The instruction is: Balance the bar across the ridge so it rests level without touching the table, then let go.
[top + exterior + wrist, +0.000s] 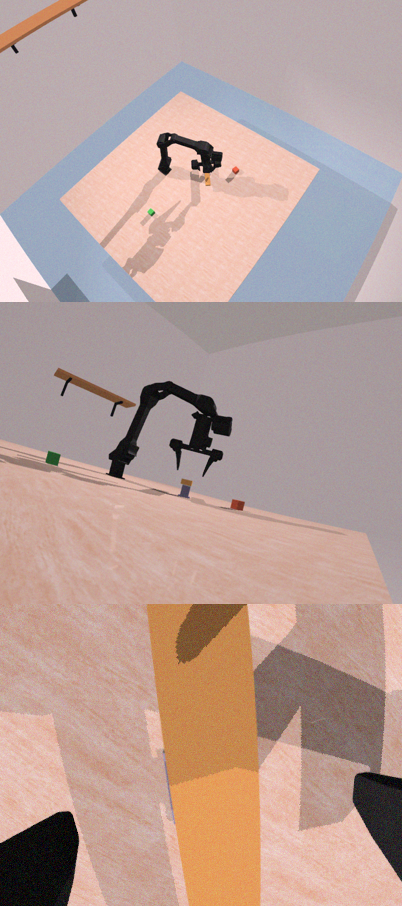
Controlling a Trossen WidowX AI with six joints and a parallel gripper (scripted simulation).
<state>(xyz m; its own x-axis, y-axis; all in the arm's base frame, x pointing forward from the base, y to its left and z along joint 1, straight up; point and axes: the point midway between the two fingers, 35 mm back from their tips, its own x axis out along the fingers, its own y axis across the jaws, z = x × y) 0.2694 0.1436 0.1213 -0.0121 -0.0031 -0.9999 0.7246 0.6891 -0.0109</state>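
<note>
The bar lies 3 cm below my gripper tip, 2 cm to the left of it and 2 cm behind it. The rest, counted from my gripper tip: green cube 43 cm to the right, 12 cm behind, 7 cm below; then red cube 15 cm to the left, 13 cm ahead, 7 cm below.
</note>
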